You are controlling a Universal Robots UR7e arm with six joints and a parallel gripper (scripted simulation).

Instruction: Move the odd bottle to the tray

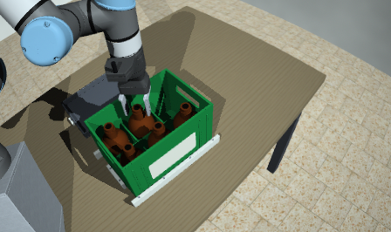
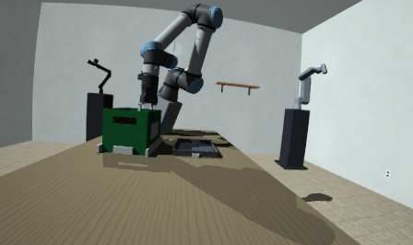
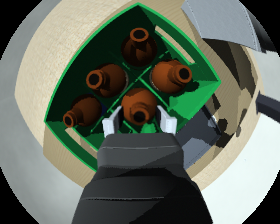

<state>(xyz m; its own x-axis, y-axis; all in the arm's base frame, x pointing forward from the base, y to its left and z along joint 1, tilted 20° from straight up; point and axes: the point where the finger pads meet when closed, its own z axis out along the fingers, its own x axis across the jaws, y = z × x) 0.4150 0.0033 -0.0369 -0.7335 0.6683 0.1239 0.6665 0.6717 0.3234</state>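
My gripper is now 80 mm above the crate, 40 mm to the left of it and 10 mm short of it. Round my hand: dark grey tray 240 mm to the left, 150 mm below, 30 mm behind.
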